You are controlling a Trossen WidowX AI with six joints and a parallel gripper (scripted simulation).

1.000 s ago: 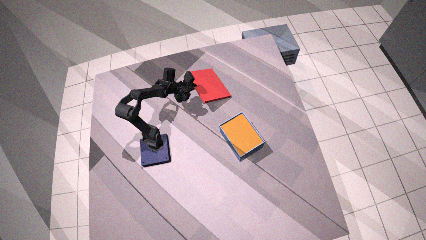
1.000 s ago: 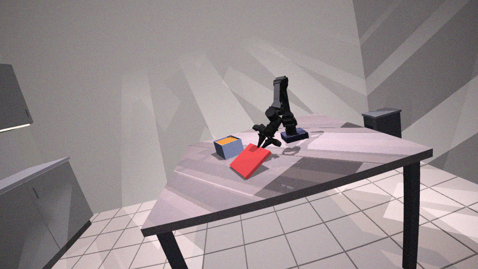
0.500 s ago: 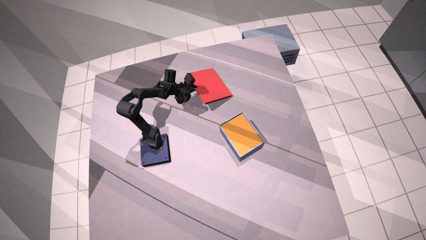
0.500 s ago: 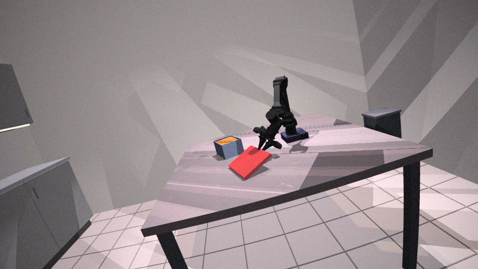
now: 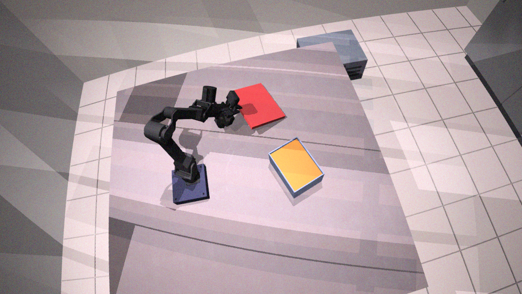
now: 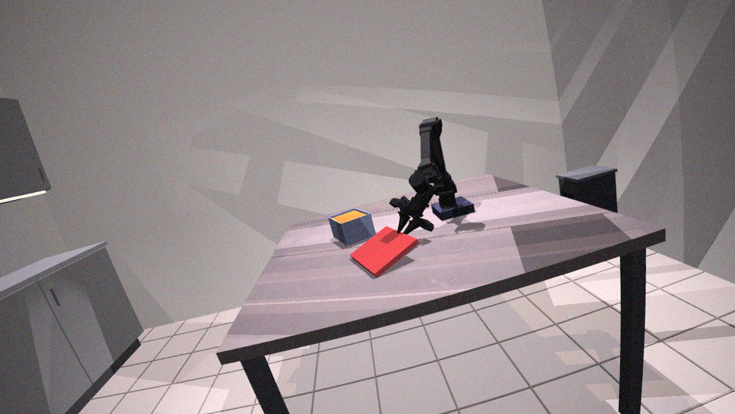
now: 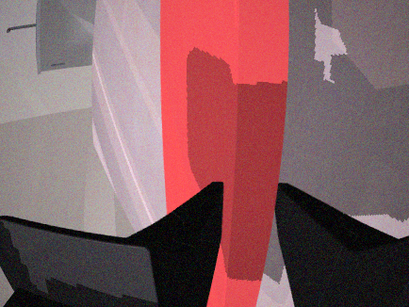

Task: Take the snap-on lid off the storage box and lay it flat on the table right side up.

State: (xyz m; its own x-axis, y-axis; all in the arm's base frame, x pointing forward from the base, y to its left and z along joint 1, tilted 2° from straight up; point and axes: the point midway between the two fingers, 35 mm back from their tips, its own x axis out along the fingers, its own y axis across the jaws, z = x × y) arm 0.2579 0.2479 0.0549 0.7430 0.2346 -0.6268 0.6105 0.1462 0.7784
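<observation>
My gripper tip is now 8 cm short of the red lid, 2 cm to the right of it and 2 cm above it. Also, from my gripper tip: storage box 34 cm to the right, 16 cm ahead, 1 cm below.
</observation>
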